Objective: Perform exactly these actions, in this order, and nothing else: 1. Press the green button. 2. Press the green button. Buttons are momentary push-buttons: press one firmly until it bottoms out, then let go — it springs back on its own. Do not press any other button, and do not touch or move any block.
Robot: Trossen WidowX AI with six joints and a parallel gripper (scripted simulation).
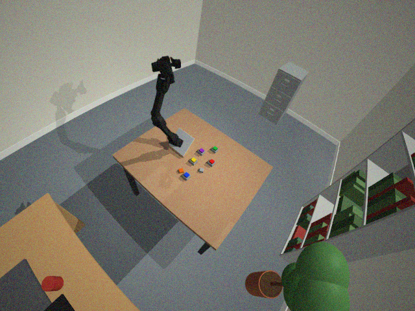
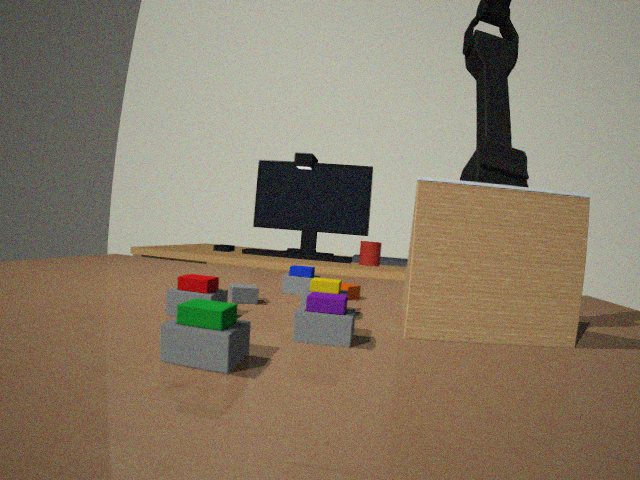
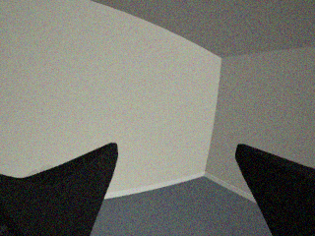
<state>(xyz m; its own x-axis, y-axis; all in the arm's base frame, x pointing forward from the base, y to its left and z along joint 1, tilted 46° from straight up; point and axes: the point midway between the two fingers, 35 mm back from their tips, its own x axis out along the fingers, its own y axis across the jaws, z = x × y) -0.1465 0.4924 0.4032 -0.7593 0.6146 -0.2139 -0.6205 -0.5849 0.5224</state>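
Right now the green button is 67 cm below my gripper tip, 49 cm ahead of it and 11 cm to the left of it. From my gripper tip the other things lie so: yellow button 67 cm below, 42 cm ahead, 11 cm to the right; purple button 67 cm below, 41 cm ahead, 1 cm to the left; small orange block 69 cm below, 40 cm ahead, 25 cm to the right.
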